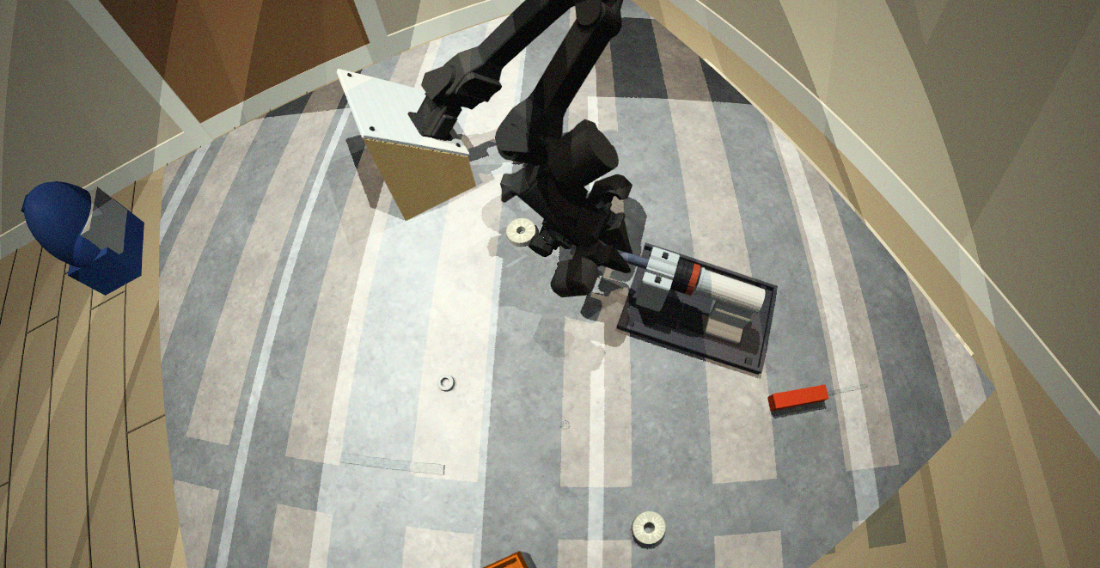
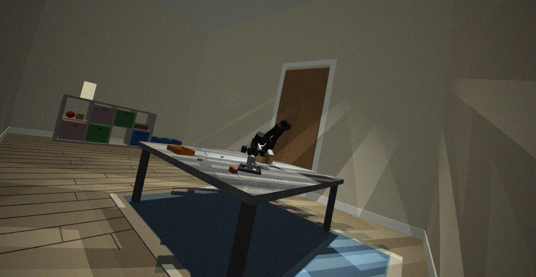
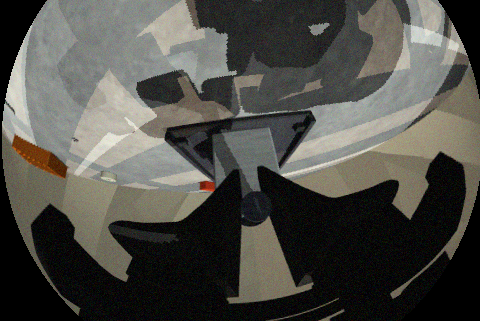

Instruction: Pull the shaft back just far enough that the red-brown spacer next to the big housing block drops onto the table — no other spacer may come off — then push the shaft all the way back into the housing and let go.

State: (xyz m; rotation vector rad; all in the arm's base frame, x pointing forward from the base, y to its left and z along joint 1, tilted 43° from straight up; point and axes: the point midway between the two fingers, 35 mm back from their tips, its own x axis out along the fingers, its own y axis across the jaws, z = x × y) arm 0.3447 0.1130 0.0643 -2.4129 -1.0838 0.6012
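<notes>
The blue-grey shaft is 3 cm ahead of my gripper tip, 2 cm to the left of it and 2 cm above it. Round my gripper tip: fixture (11 cm ahead, 8 cm to the left, 1 cm below); then white washer (17 cm behind, 9 cm to the right, 5 cm below); then red-brown spacer (7 cm ahead, 5 cm to the left, 2 cm above).
</notes>
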